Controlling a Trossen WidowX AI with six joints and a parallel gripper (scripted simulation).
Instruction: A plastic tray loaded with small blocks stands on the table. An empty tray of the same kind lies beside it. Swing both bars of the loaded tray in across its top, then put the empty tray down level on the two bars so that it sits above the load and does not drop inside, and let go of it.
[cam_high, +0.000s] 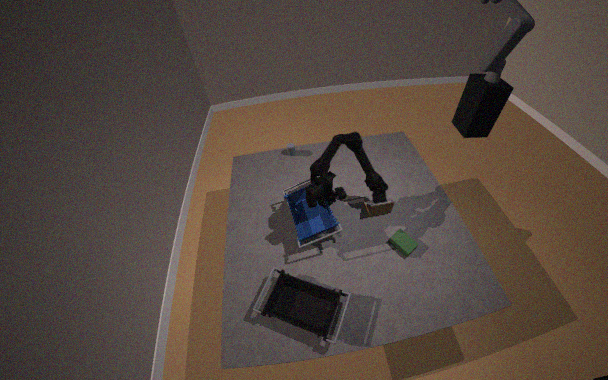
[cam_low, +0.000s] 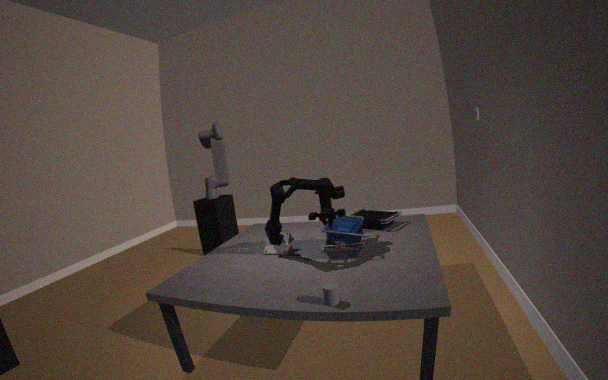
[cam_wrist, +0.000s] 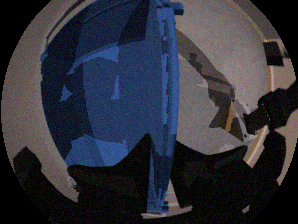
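Now: gripper tip 8 cm short of the blue tray, 2 cm to the right of it and 1 cm below it. Also, from my gripper tip: green block (37 cm behind, 18 cm to the left, 9 cm below).
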